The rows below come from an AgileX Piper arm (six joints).
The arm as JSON. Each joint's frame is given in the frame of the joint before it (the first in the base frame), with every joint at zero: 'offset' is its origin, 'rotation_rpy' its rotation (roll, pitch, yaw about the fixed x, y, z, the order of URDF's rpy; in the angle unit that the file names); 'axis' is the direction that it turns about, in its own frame. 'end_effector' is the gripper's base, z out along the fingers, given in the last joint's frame.
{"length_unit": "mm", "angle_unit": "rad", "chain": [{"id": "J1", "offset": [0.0, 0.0, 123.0], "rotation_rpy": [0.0, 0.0, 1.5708], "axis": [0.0, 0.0, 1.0]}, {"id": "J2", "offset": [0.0, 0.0, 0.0], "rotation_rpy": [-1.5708, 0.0, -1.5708], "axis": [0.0, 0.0, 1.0]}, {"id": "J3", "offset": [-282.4, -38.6, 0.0], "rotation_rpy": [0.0, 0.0, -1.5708], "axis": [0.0, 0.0, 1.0]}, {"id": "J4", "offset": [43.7, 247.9, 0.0], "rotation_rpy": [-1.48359, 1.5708, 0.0], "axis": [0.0, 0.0, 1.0]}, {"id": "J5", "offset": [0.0, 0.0, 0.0], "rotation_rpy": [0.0, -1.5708, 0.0], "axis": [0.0, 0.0, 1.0]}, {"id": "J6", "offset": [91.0, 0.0, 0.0], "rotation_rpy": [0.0, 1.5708, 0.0], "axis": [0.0, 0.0, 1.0]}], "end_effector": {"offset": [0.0, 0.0, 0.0], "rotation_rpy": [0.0, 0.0, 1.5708]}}
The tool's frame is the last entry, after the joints.
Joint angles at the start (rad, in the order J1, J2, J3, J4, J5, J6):
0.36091, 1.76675, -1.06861, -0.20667, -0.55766, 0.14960
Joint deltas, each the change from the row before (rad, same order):
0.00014, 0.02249, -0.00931, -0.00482, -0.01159, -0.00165
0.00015, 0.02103, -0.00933, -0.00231, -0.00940, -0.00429
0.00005, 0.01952, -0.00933, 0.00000, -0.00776, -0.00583
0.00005, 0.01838, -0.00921, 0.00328, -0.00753, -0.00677
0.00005, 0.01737, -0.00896, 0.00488, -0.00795, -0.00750
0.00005, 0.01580, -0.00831, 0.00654, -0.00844, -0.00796
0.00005, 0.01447, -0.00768, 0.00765, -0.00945, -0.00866
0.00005, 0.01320, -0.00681, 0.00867, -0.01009, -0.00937
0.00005, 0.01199, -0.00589, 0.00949, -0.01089, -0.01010
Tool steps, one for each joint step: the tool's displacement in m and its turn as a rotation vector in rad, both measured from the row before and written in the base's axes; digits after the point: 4 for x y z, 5 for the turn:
0.0039, 0.0020, -0.0052, -0.00449, 0.00008, 0.00500
0.0037, 0.0017, -0.0049, -0.00534, 0.00014, 0.00340
0.0035, 0.0015, -0.0045, -0.00516, 0.00011, 0.00177
0.0034, 0.0012, -0.0041, -0.00329, -0.00016, -0.00020
0.0032, 0.0011, -0.0038, -0.00232, -0.00113, -0.00111
0.0029, 0.0009, -0.0034, -0.00099, -0.00218, -0.00211
0.0027, 0.0008, -0.0029, -0.00015, -0.00375, -0.00271
0.0025, 0.0006, -0.0026, 0.00032, -0.00474, -0.00335
0.0022, 0.0005, -0.0023, 0.00064, -0.00583, -0.00388

